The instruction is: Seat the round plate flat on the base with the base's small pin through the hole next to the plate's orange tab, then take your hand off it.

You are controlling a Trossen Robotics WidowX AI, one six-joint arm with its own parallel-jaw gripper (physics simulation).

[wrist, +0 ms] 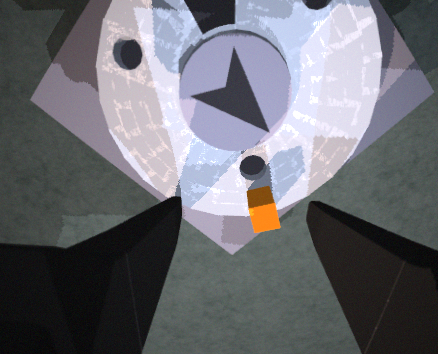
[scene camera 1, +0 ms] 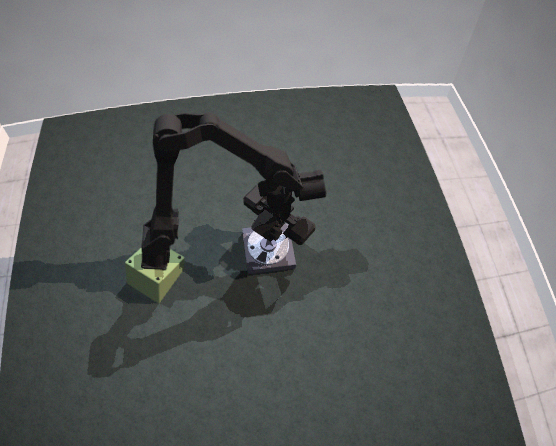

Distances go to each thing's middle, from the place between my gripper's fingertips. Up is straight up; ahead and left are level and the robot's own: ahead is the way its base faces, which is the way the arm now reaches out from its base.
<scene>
I see my gripper 3 cm past the raised round hub (wrist: 235, 91), 4 cm to the left of it and 1 cm above it. The rest, counted from my hand: square grey base (scene camera 1: 288, 262): 3 cm behind, 4 cm to the right, 2 cm below; white round plate (scene camera 1: 282, 244): 3 cm behind, 4 cm to the right.
</scene>
